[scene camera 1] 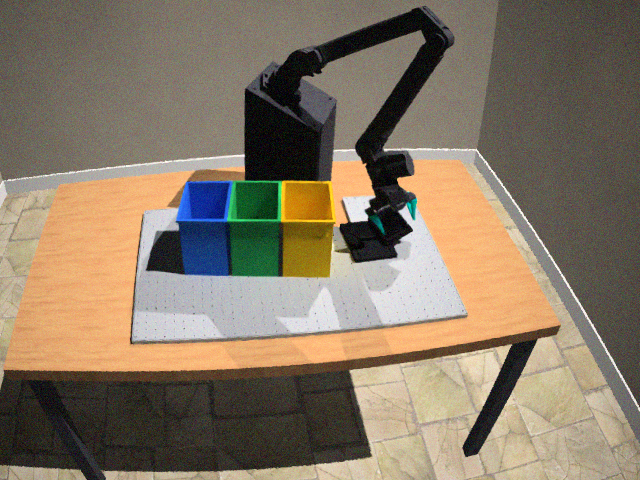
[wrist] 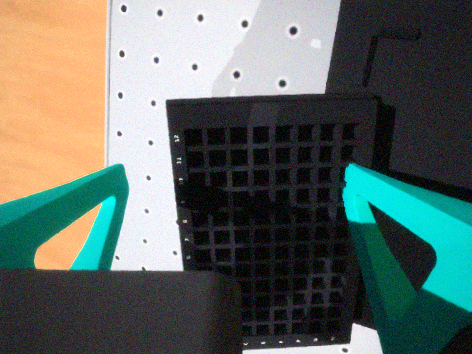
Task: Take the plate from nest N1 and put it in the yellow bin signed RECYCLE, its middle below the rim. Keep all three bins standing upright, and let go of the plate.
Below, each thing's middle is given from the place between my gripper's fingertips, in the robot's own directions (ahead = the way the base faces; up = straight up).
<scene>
Right now my hand is 3 cm past the black plate (scene camera 1: 395, 227), 2 cm to the left of it and 1 cm above it. From my hand the other things lie so: green bin (scene camera 1: 254, 214) (40 cm to the right, 6 cm ahead, 5 cm above); then black nest (scene camera 1: 362, 236) (9 cm to the right, 4 cm below, 1 cm ahead); then yellow bin (scene camera 1: 308, 215) (27 cm to the right, 6 cm ahead, 5 cm above).
</scene>
